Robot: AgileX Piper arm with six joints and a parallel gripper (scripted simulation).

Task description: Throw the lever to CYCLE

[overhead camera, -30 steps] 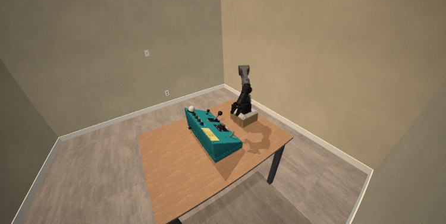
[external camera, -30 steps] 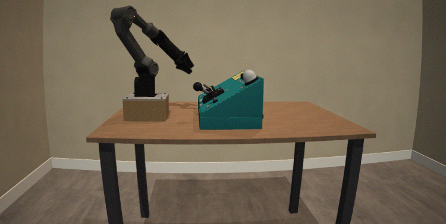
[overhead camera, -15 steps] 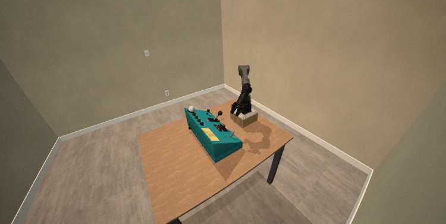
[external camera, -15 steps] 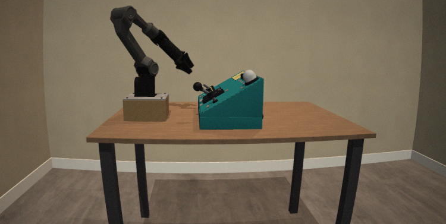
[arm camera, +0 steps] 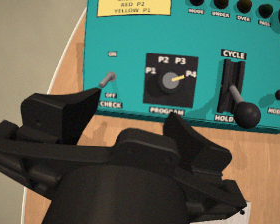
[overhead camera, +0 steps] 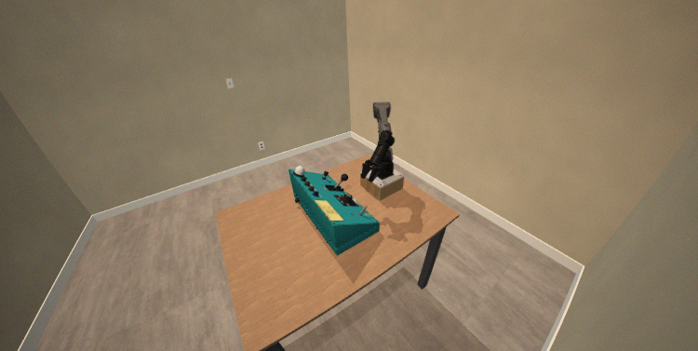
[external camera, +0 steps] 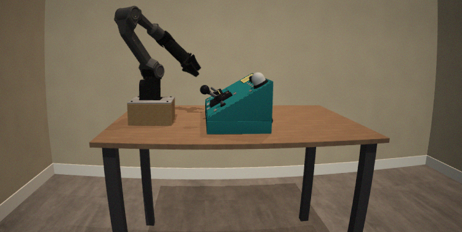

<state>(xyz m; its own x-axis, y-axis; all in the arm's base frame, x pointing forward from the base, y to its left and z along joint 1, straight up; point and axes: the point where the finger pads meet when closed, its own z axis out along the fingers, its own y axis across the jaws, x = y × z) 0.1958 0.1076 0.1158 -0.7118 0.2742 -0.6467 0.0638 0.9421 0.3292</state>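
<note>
Now: hand 100 mm short of the rotary selector, 40 mm to the left of it and 100 mm above it. Round my hand: toggle (80 mm ahead, 90 mm to the left, 100 mm below); then teal console (130 mm ahead, 90 mm to the right, 120 mm below).
</note>
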